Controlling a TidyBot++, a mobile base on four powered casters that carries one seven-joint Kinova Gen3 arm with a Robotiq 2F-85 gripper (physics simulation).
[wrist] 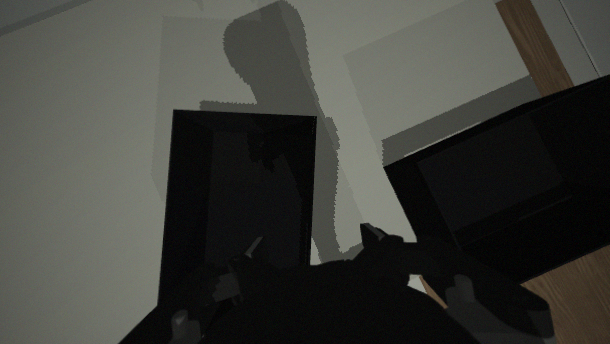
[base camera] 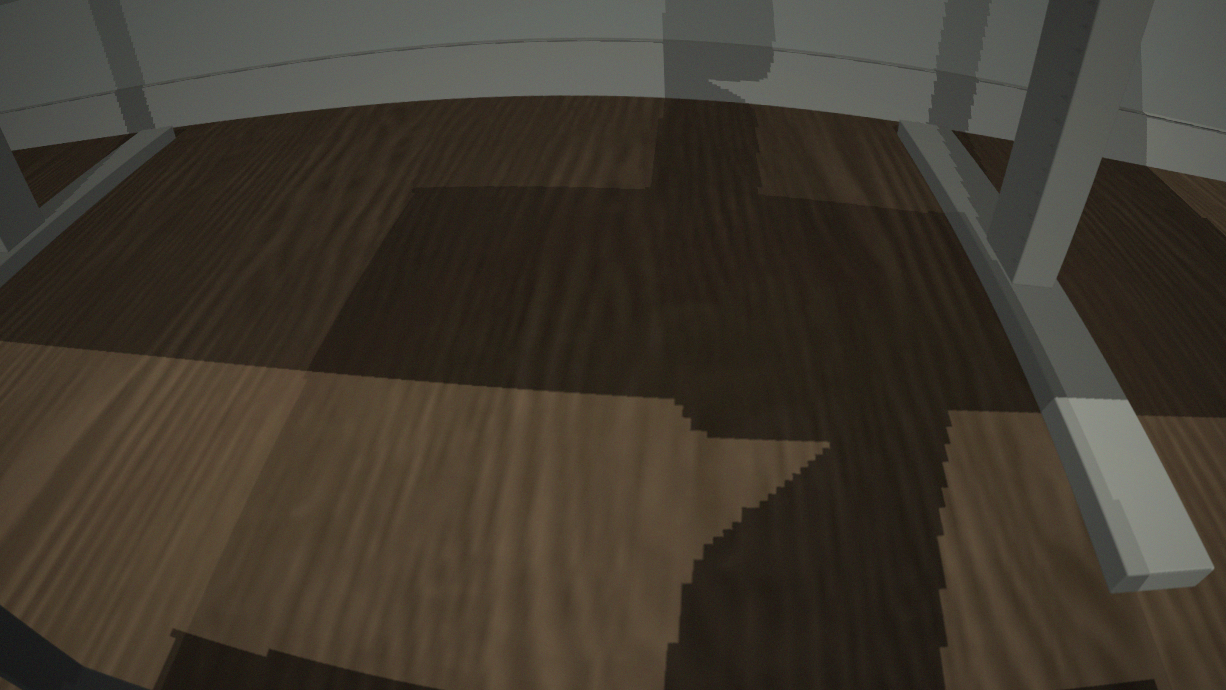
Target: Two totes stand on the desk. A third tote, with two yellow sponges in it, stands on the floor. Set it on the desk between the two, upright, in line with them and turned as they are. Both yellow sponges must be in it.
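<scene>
Two black totes show on the pale desk [wrist: 90,150] in the wrist view. One tote [wrist: 187,200] stands upright left of centre, its near end hidden behind the gripper. The other tote [wrist: 417,200] stands at the right and is turned at an angle to the first. The parts of their insides that show are dark, and no yellow sponge can be made out. My gripper [wrist: 314,240] is open and empty at the bottom of the wrist view. Its left fingertip overlaps the first tote in view; its right one shows over the gap between the totes. A third tote does not show.
In the base camera view, a grey desk leg with its foot [base camera: 1072,342] stands at the right, and another foot [base camera: 94,192] lies at the left. Wooden floor [base camera: 428,480] runs between them to the wall [base camera: 428,25]. The arm's shadow falls across desk and floor.
</scene>
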